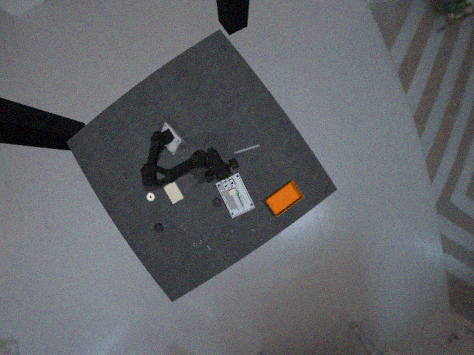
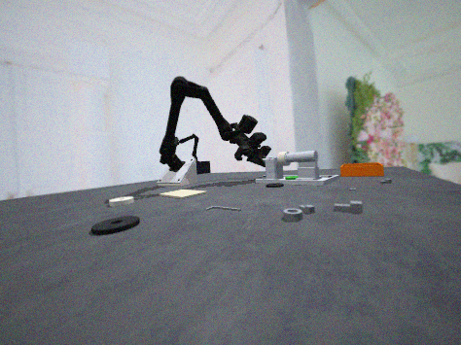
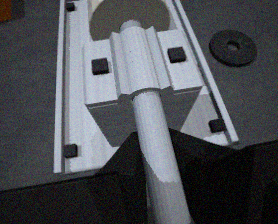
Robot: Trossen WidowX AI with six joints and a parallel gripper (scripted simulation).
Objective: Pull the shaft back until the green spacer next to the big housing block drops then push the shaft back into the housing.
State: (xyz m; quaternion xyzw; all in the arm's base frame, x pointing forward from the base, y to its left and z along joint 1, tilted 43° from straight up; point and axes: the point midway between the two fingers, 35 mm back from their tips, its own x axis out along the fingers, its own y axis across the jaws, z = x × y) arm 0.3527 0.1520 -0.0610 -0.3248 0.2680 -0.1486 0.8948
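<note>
Now: the grey shaft 50 mm ahead of my gripper tip and 20 mm above it. Round my gripper tip: cream spacer (70 mm ahead, 20 mm above, 10 mm to the right); then cream tile (320 mm to the right, 100 mm behind, 50 mm below); then green spacer (100 mm ahead, 40 mm below, 10 mm to the right).
</note>
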